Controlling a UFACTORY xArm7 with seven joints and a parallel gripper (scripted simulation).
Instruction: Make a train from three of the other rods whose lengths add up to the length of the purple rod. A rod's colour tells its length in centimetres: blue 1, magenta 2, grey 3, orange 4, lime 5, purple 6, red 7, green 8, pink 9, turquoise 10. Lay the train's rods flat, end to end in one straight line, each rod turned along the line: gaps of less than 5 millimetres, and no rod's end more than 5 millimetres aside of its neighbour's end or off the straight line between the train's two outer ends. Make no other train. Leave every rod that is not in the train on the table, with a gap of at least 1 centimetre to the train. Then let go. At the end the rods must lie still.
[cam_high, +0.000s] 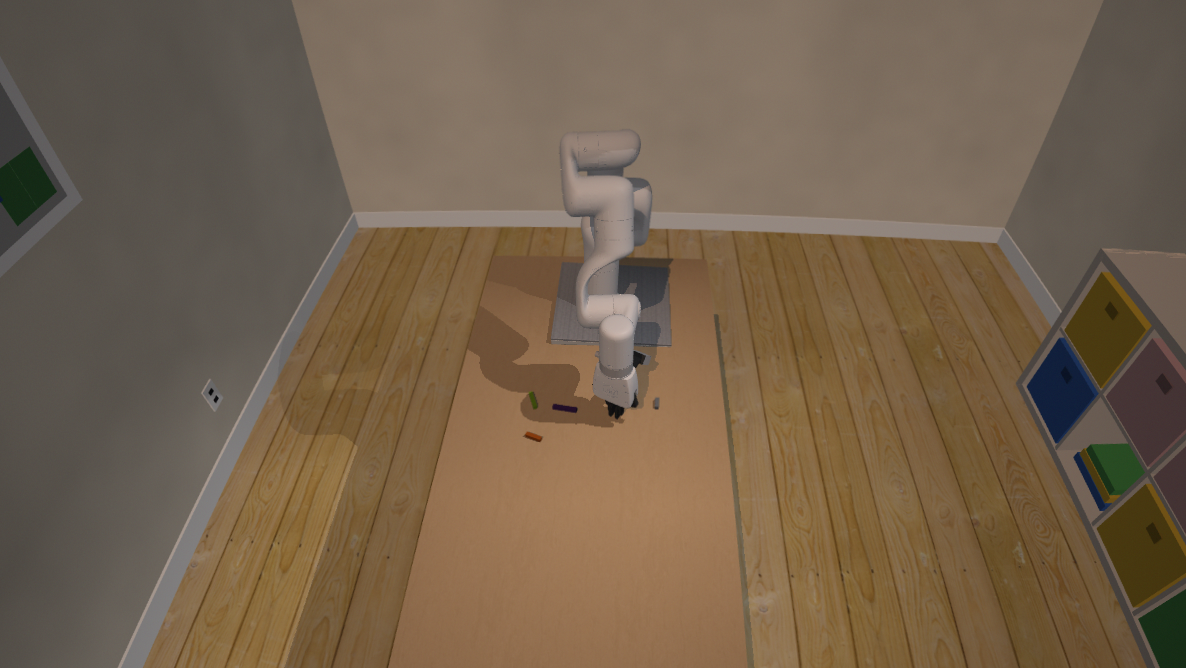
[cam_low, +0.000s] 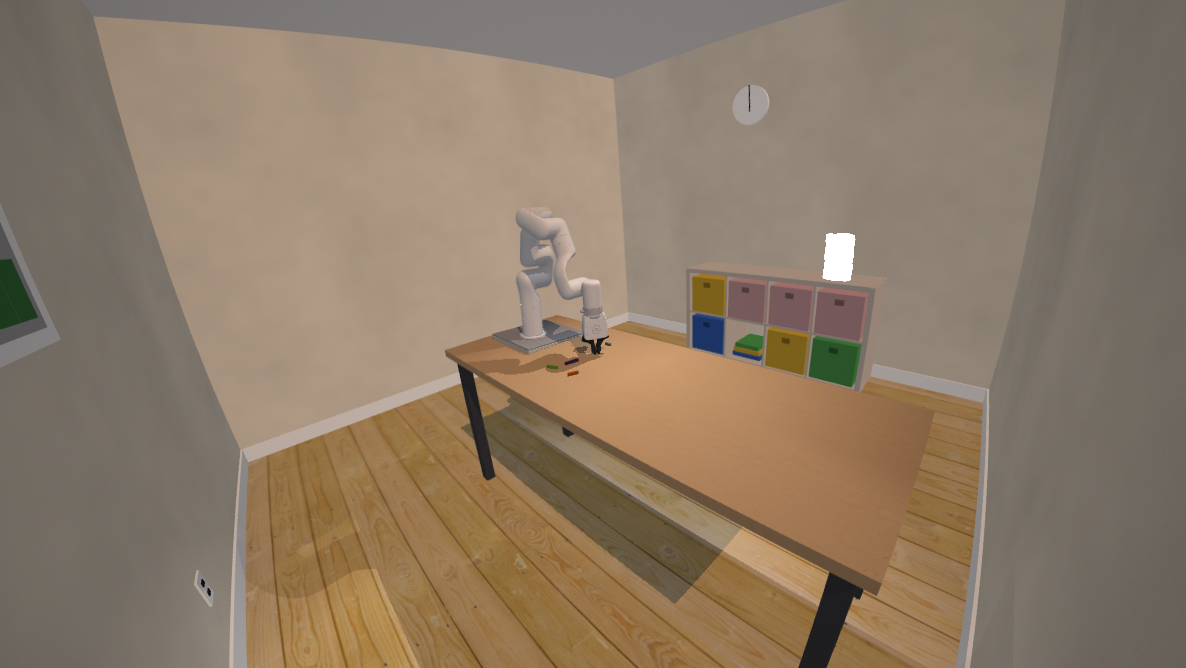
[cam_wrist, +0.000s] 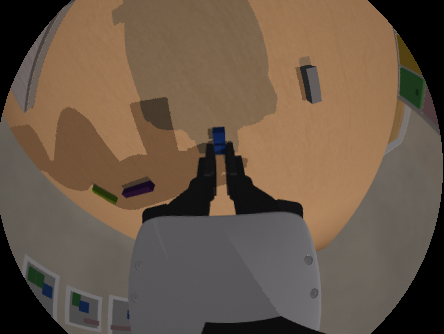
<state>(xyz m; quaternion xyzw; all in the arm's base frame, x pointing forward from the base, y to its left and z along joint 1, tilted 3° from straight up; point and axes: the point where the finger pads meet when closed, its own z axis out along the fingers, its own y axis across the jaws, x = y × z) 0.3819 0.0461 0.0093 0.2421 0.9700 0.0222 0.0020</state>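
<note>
Right now the orange rod is 20 cm to the right of my hand, 8 cm ahead of it and 2 cm below it. From my hand the other things lie so: grey rod (10 cm to the left, 3 cm behind, 2 cm below); then lime rod (21 cm to the right, 4 cm behind, 2 cm below); then purple rod (13 cm to the right, 2 cm below, 1 cm behind).
</note>
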